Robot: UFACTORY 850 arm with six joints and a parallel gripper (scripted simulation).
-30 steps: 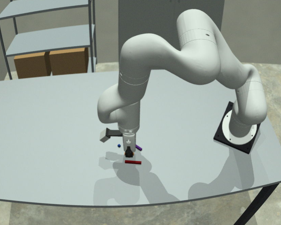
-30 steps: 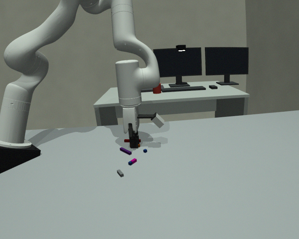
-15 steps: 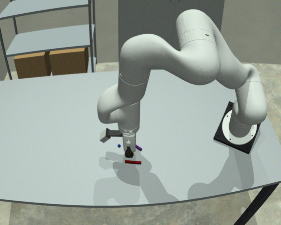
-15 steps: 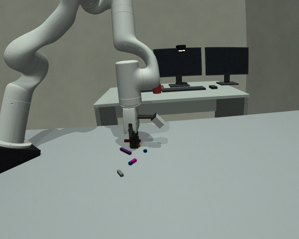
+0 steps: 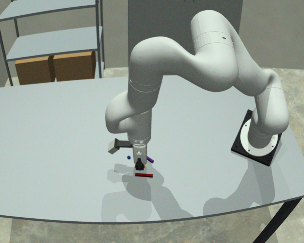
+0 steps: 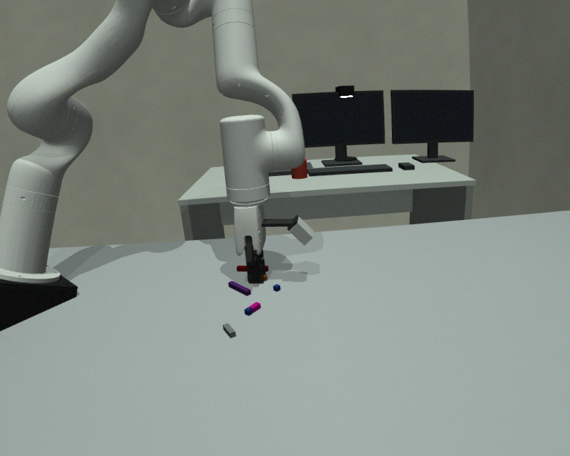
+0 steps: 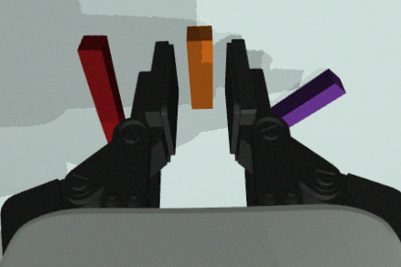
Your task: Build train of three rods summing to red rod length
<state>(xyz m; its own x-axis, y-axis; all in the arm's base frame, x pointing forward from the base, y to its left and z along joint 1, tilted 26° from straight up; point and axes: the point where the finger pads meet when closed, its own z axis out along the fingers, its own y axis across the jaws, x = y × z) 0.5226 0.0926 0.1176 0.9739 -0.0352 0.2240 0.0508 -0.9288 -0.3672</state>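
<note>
My gripper is now 20 mm above the orange rod. Round my hand: red rod (50 mm to the left, 20 mm below, 20 mm behind); then magenta rod (120 mm to the right, 20 mm below, 20 mm ahead); then purple rod (50 mm to the right, 30 mm behind, 20 mm below).
</note>
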